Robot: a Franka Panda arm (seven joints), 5 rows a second.
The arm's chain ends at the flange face. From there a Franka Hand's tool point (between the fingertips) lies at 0.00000 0.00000 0.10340 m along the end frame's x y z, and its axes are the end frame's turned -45 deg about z.
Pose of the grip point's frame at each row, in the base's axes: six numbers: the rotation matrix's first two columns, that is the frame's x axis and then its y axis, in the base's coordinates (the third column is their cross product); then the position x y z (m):
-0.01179, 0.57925, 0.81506, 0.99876, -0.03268, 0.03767, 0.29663, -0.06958, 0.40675
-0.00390, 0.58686, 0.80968, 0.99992, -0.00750, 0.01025, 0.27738, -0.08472, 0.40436
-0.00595, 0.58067, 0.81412, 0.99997, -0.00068, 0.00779, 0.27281, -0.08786, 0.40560
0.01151, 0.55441, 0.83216, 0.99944, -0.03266, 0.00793, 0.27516, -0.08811, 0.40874
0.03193, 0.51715, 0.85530, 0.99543, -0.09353, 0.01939, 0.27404, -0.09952, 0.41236
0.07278, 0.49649, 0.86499, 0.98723, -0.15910, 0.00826, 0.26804, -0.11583, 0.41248
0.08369, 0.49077, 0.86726, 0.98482, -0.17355, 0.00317, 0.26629, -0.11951, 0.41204
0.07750, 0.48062, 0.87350, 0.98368, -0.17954, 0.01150, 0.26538, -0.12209, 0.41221
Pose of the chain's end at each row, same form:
0.69789, 0.38648, 0.60297, 0.71457, -0.43270, -0.54970, 0.29162, -0.15380, 0.46653
0.70429, 0.40967, 0.57978, 0.70981, -0.42028, -0.56528, 0.27613, -0.16844, 0.46503
0.70288, 0.41011, 0.58118, 0.71129, -0.41108, -0.57016, 0.27229, -0.17204, 0.46564
0.71485, 0.36893, 0.59403, 0.69857, -0.41512, -0.58282, 0.27190, -0.17410, 0.46607
0.72645, 0.29954, 0.61850, 0.68130, -0.43182, -0.59108, 0.26473, -0.18749, 0.46590
0.74954, 0.23857, 0.61748, 0.64661, -0.46357, -0.60580, 0.25339, -0.20407, 0.46436
0.75555, 0.22431, 0.61549, 0.63720, -0.46975, -0.61100, 0.25057, -0.20780, 0.46352
0.75037, 0.21290, 0.62579, 0.64077, -0.46680, -0.60953, 0.24859, -0.21084, 0.46253

